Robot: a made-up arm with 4 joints. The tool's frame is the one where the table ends. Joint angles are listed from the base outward.
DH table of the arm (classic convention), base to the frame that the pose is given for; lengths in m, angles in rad. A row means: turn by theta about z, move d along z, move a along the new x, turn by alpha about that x. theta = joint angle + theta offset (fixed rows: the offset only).
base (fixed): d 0  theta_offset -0.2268  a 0.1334  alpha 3.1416
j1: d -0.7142  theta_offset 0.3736  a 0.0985  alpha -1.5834
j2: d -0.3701  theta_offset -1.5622  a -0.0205  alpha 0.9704
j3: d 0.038  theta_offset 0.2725  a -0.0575  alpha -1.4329
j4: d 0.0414  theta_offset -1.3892  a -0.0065  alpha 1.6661
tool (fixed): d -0.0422  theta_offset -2.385  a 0  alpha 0
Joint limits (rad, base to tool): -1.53..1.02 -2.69..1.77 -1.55..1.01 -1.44..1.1
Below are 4 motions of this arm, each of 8 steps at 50 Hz.
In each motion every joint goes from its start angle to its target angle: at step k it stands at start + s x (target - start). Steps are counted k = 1, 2, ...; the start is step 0. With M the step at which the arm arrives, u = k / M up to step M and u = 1 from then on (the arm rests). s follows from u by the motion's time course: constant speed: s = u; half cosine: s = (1 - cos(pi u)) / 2; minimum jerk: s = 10 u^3 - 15 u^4 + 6 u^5.
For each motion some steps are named. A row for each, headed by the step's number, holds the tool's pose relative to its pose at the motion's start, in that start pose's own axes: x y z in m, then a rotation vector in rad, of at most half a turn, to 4 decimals.
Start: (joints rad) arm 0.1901 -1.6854 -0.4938 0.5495
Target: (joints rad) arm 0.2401 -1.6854 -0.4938 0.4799
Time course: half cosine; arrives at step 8
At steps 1, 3, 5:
1: 0.0000 -0.0002 0.0006 0.0025 0.0004 -0.0006
3: 0.0003 -0.0017 0.0046 0.0201 0.0029 -0.0050
5: 0.0005 -0.0038 0.0103 0.0451 0.0064 -0.0108

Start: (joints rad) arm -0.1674 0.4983 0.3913 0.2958
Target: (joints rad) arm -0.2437 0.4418 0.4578 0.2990
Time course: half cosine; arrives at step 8
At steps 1, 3, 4, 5, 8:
1: 0.0000 0.0001 0.0010 0.0000 -0.0016 0.0022
3: -0.0002 0.0005 0.0081 0.0000 -0.0133 0.0181
4: -0.0005 0.0008 0.0131 -0.0003 -0.0217 0.0294
5: -0.0008 0.0012 0.0181 -0.0007 -0.0302 0.0408
8: -0.0014 0.0017 0.0261 -0.0016 -0.0441 0.0593

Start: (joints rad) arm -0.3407 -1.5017 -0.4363 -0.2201
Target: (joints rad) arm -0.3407 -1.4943 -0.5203 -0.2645
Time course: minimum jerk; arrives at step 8
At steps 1, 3, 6, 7, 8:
1: 0.0000 0.0000 -0.0001 0.0015 -0.0003 0.0001
3: -0.0005 0.0002 -0.0012 0.0252 -0.0053 0.0026
6: -0.0015 0.0006 -0.0038 0.0819 -0.0173 0.0095
7: -0.0017 0.0007 -0.0042 0.0898 -0.0190 0.0106
8: -0.0017 0.0007 -0.0043 0.0913 -0.0193 0.0108

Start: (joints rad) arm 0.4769 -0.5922 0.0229 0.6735
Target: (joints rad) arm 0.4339 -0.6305 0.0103 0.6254
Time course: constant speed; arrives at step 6
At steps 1, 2, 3, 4, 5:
1: 0.0001 0.0025 0.0003 0.0142 0.0048 0.0053
2: 0.0001 0.0051 0.0005 0.0283 0.0097 0.0106
3: 0.0002 0.0076 0.0008 0.0424 0.0147 0.0160
4: 0.0002 0.0101 0.0011 0.0564 0.0198 0.0214
5: 0.0002 0.0127 0.0014 0.0705 0.0249 0.0269

